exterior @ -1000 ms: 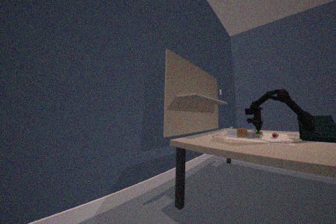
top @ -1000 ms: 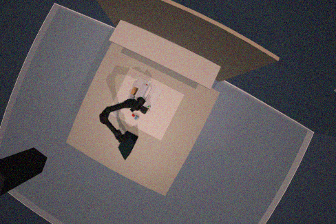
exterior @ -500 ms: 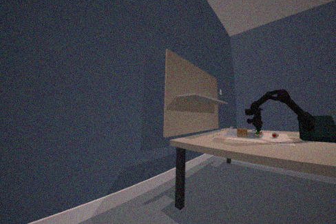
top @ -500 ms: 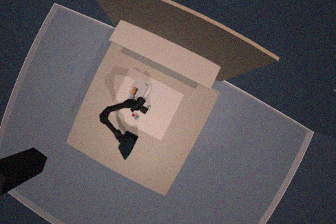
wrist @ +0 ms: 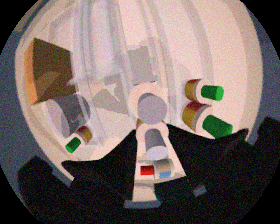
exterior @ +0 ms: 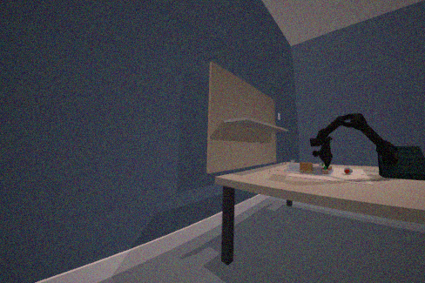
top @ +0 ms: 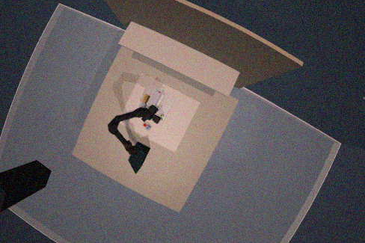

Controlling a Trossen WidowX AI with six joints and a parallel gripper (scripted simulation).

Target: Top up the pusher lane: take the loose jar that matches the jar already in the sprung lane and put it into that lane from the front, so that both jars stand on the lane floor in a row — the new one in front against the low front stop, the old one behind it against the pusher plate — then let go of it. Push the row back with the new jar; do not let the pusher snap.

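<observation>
The grey cylinder is 13 cm to the left of my gripper tip and 4 cm ahead of it. Round my gripper tip: brown block 13 cm to the left, 11 cm ahead, 1 cm above; then clear lane unit 14 cm ahead, 2 cm to the left, 1 cm below; then wall shelf 50 cm ahead, 34 cm above, 2 cm to the right.
</observation>
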